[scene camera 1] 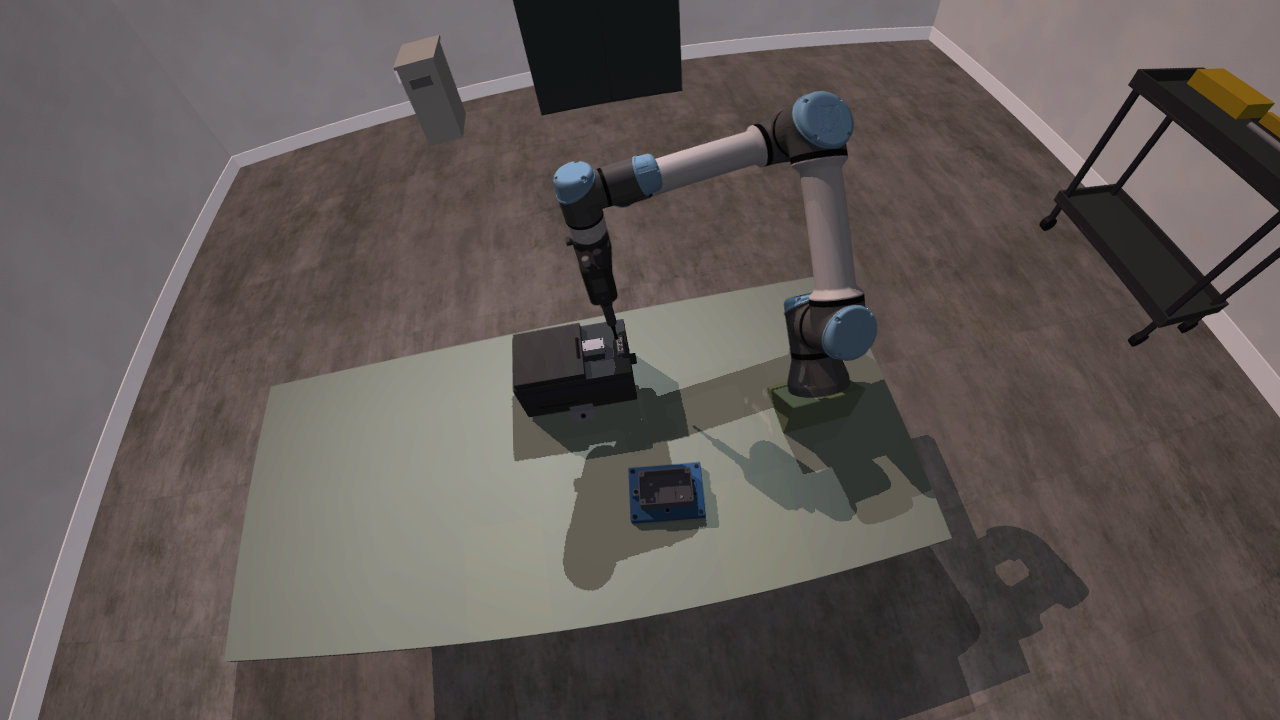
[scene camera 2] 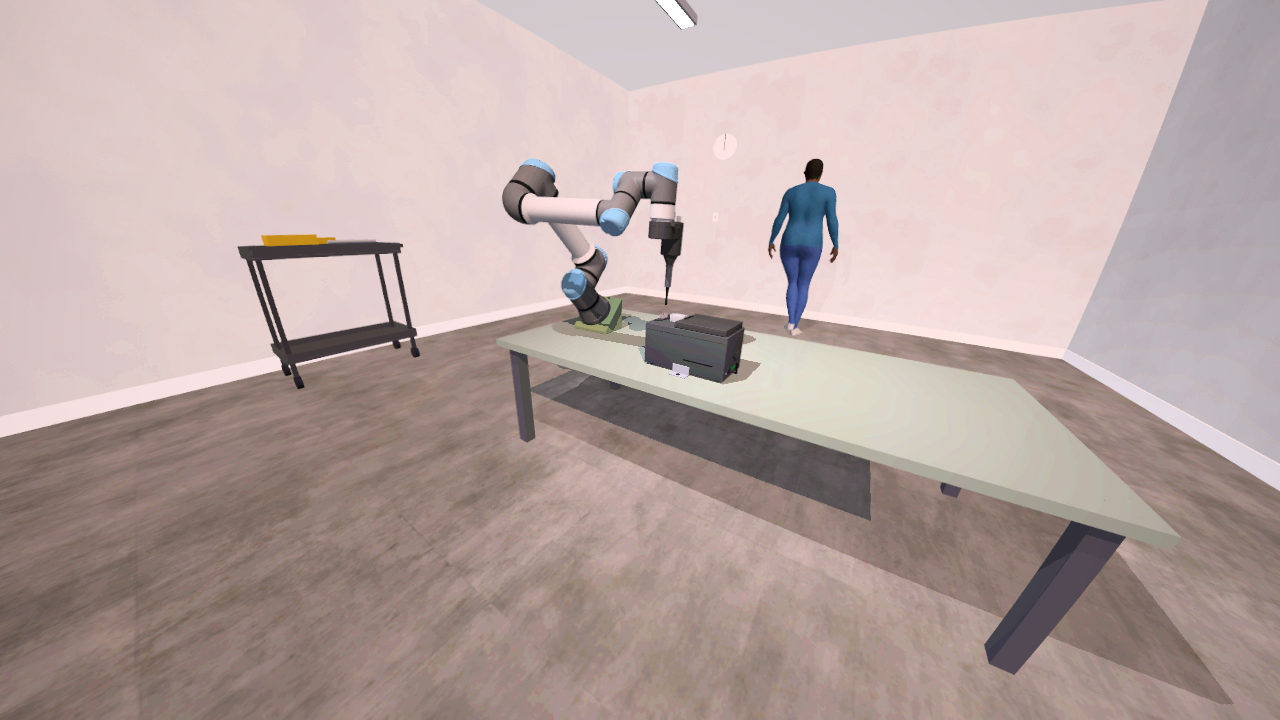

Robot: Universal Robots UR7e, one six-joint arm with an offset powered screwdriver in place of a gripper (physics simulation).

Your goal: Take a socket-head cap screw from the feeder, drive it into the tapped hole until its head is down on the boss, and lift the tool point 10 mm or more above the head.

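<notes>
The screw feeder (scene camera 1: 547,358) (scene camera 2: 684,344) is a dark box on the pale green table (scene camera 1: 375,501) (scene camera 2: 895,402). My screwdriver (scene camera 1: 615,334) (scene camera 2: 665,302) points down over the feeder's end nearest the robot base. In scene camera 2 its tip stands a little above the feeder's top. Whether a screw is on the tip is too small to tell. The dark part (scene camera 1: 666,486) with the boss sits on a blue plate (scene camera 1: 666,518), apart from the feeder. The tapped hole cannot be made out. The blue plate does not show in scene camera 2.
The robot base stands on a green block (scene camera 1: 816,407) (scene camera 2: 612,317) on the table. A black cart (scene camera 1: 1136,246) (scene camera 2: 322,251) with yellow items stands away from the table. A person (scene camera 2: 808,219) stands beyond the table. A grey cabinet (scene camera 1: 435,98) is by the wall.
</notes>
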